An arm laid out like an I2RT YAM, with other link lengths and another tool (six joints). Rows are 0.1 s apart.
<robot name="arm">
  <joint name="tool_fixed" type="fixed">
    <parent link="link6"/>
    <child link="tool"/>
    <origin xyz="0.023 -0.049 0.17" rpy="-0.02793 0 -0.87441"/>
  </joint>
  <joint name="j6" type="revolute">
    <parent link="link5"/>
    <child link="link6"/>
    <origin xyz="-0.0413 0 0.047" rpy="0 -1.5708 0"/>
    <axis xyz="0 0 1"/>
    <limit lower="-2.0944" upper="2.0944"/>
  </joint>
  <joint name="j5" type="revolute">
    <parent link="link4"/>
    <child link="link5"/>
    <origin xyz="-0.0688 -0.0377 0.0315" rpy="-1.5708 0 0"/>
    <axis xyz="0 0 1"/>
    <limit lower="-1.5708" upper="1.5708"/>
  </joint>
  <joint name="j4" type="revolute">
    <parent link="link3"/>
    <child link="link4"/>
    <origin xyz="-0.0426 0.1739 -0.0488" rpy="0 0 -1.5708"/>
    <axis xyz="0 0 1"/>
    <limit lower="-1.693" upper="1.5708"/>
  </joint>
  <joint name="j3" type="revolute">
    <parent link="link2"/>
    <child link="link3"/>
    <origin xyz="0 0.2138 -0.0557" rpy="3.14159 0 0"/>
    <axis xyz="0 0 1"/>
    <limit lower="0" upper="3.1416"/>
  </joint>
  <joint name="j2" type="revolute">
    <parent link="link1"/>
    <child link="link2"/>
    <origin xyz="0.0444 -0.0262 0.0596" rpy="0 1.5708 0"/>
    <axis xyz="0 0 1"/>
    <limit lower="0" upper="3.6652"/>
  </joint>
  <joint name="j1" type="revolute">
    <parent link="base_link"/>
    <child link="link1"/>
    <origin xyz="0 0 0.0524" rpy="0 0 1.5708"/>
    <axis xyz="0 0 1"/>
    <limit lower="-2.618" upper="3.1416"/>
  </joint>
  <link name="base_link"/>
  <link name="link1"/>
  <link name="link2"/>
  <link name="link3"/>
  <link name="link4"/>
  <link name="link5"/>
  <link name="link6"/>
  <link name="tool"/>
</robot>
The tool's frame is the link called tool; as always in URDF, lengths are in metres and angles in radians.
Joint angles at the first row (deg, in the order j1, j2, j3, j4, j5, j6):
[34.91, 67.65, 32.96, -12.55, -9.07, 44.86]
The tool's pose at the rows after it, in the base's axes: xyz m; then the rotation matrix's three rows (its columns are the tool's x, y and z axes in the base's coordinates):
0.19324 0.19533 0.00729; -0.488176 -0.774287 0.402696; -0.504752 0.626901 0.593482; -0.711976 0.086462 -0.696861
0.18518 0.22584 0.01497; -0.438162 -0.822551 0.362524; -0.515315 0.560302 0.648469; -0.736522 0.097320 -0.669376
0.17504 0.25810 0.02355; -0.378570 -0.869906 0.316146; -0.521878 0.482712 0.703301; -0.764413 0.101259 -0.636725
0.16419 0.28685 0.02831; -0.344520 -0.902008 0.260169; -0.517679 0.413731 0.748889; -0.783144 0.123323 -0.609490
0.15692 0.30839 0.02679; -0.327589 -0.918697 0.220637; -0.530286 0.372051 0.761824; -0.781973 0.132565 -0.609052
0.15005 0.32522 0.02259; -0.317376 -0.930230 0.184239; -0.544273 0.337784 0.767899; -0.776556 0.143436 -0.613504
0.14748 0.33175 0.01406; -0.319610 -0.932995 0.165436; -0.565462 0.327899 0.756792; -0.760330 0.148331 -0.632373
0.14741 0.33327 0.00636; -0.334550 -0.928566 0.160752; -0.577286 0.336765 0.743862; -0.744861 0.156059 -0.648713
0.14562 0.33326 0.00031; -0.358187 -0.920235 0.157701; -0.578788 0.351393 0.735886; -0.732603 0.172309 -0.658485
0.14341 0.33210 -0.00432; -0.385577 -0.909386 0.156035; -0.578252 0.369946 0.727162; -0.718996 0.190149 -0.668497
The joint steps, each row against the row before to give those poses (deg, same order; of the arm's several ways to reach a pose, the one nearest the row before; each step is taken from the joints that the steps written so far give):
[5.52, 1.98, 1.98, 2.13, -0.32, 1.31]
[5.31, 2.59, 2.11, 2.65, -0.13, 1.27]
[5.25, 2.98, 2.34, 3.14, -0.25, 0.66]
[3.54, 3.75, 2.31, 3.22, -1.50, 0.84]
[2.95, 4.76, 3.29, 1.47, -0.05, 0.64]
[2.11, 4.28, 2.81, 1.05, -0.36, 0.42]
[0.90, 3.41, 1.91, 0.08, 0.05, 0.08]
[0.22, 2.25, 0.94, 0.06, 0.30, 0.57]
[0.18, 1.22, -0.02, 0.48, 0.21, 1.28]
[0.16, 0.74, -0.01, -0.03, 0.28, 1.53]

